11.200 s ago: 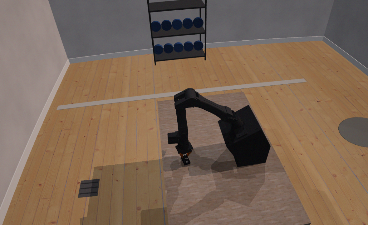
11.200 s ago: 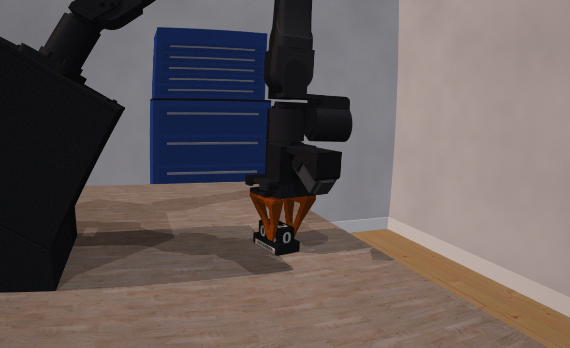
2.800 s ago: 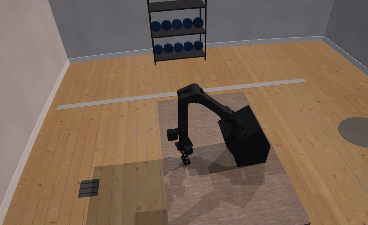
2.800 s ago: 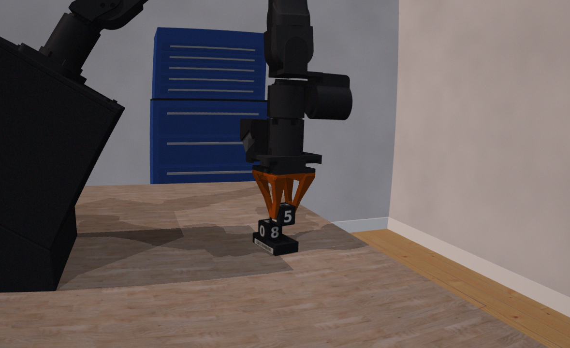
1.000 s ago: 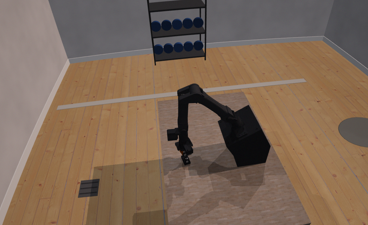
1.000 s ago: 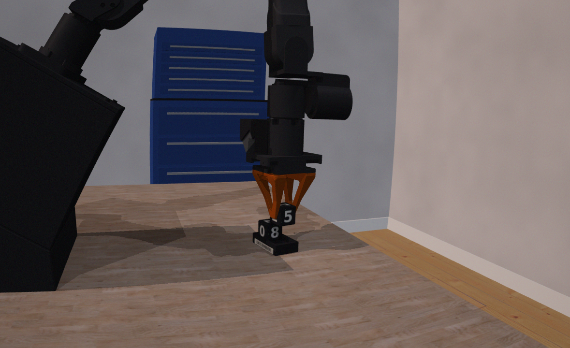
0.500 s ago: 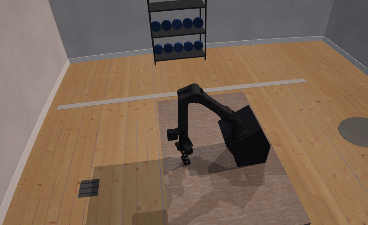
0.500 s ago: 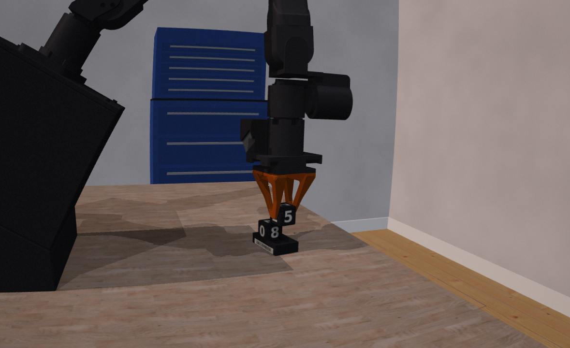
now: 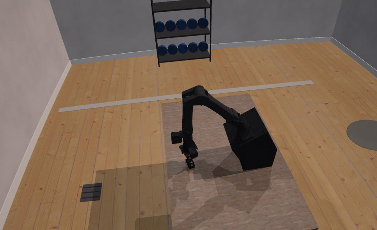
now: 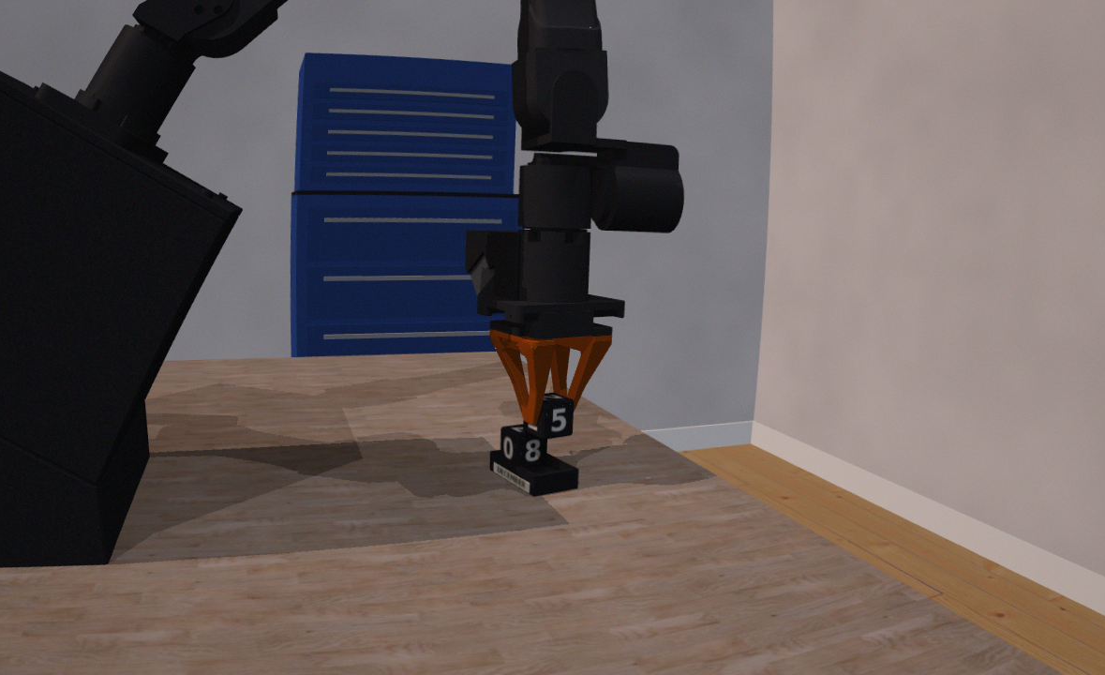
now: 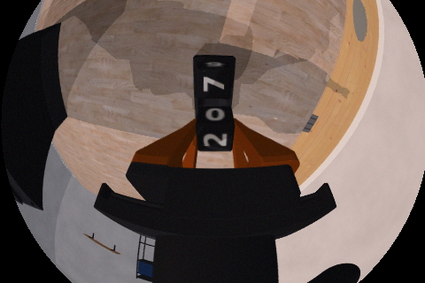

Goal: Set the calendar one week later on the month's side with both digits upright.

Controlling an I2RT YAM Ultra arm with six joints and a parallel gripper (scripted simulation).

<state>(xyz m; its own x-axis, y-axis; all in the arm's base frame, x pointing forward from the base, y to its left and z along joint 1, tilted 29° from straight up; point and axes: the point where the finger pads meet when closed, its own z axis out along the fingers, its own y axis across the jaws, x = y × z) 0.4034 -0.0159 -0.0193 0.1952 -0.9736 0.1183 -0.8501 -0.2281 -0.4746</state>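
The black tray is 1 cm behind my hand, 2 cm to the left of it and 5 cm below it.
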